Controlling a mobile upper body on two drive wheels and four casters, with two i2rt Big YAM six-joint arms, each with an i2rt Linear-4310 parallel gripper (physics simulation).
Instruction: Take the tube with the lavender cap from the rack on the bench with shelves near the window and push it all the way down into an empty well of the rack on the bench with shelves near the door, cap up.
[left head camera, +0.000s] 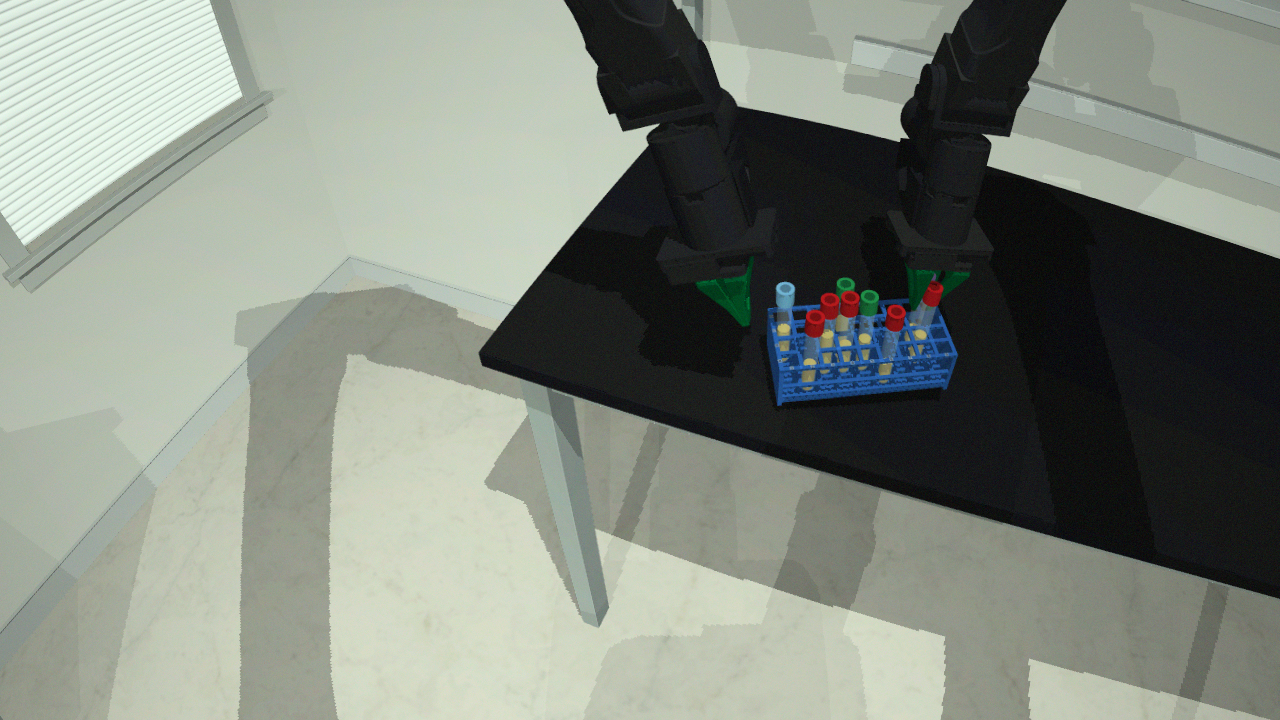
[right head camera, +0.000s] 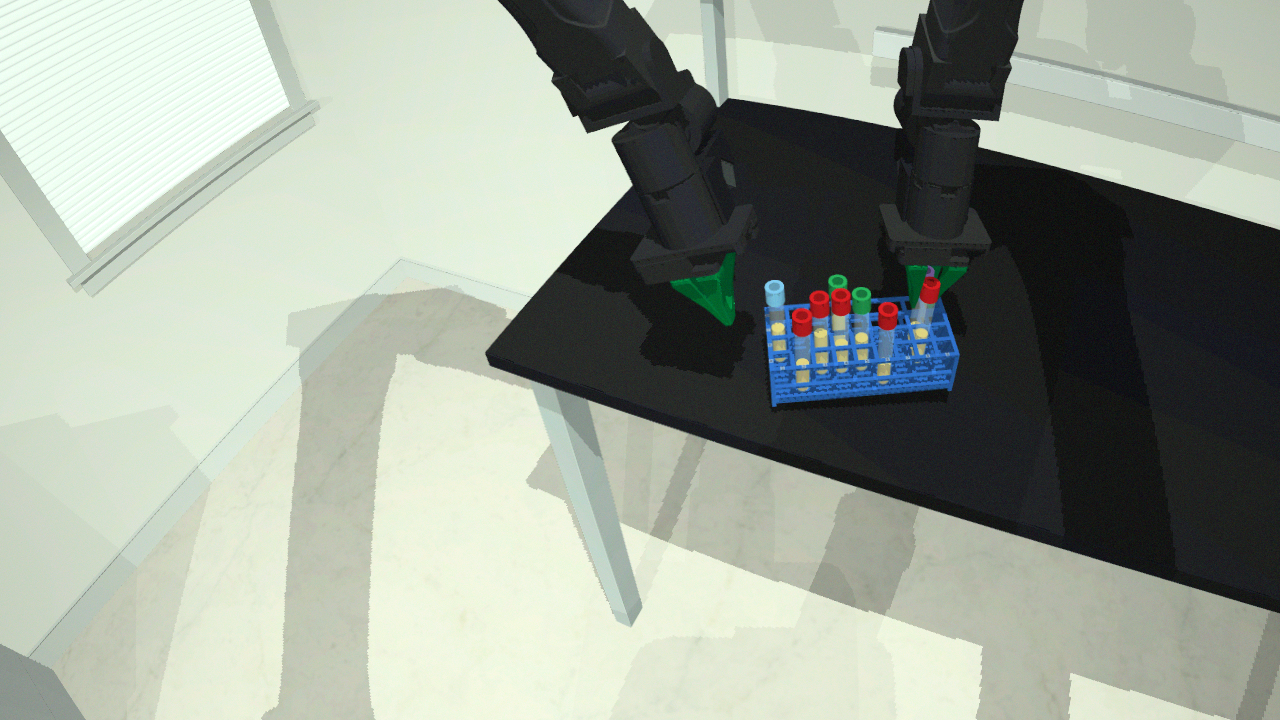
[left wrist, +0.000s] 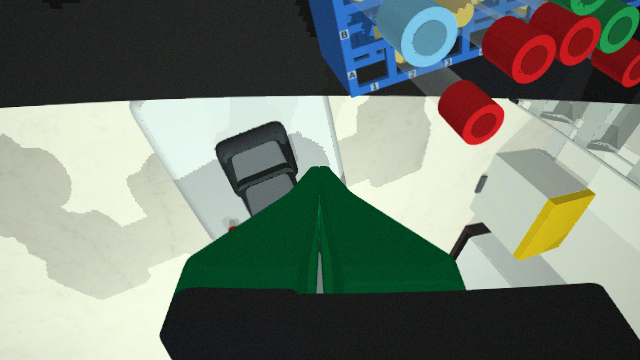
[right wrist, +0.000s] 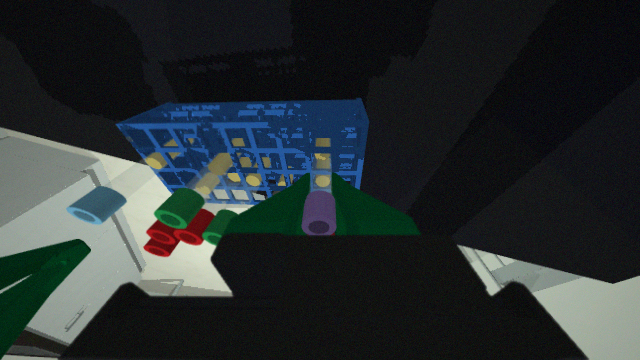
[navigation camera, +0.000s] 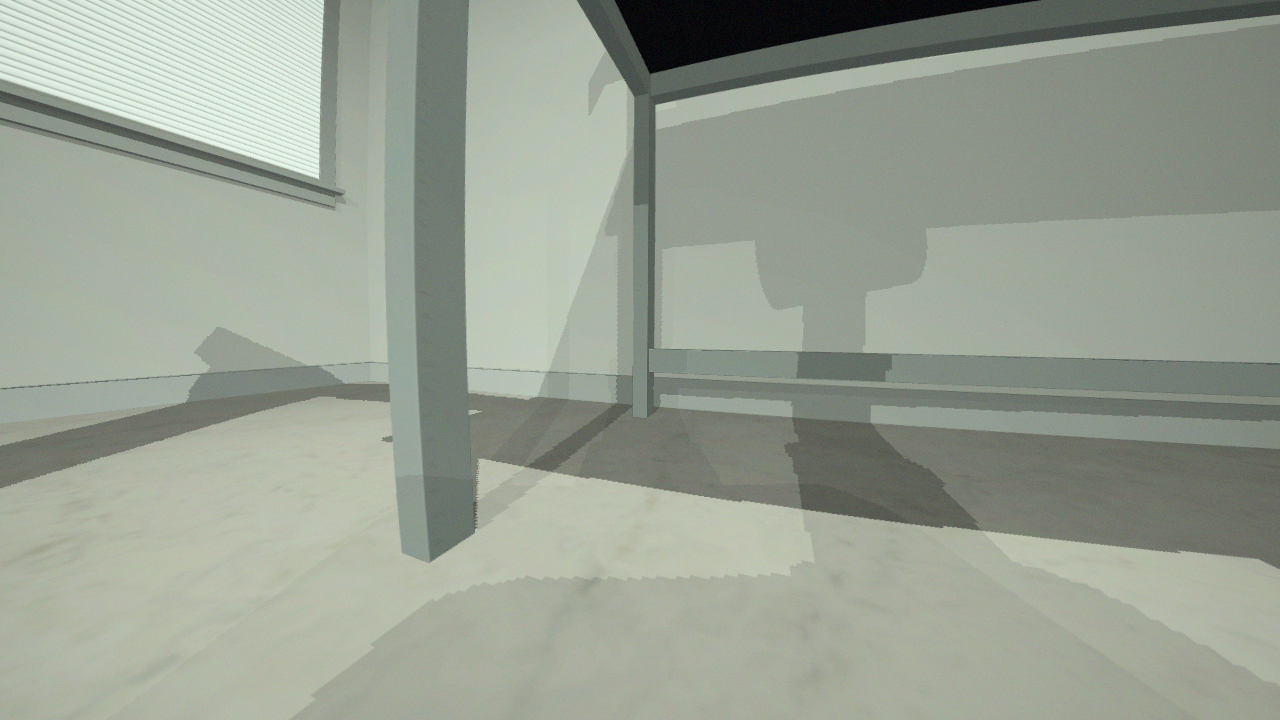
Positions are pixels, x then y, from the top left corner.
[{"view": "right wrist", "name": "my left gripper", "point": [85, 244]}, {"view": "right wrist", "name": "my right gripper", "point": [320, 179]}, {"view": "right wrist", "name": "blue tube rack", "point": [285, 131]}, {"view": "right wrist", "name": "grey wheeled cart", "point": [534, 277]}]
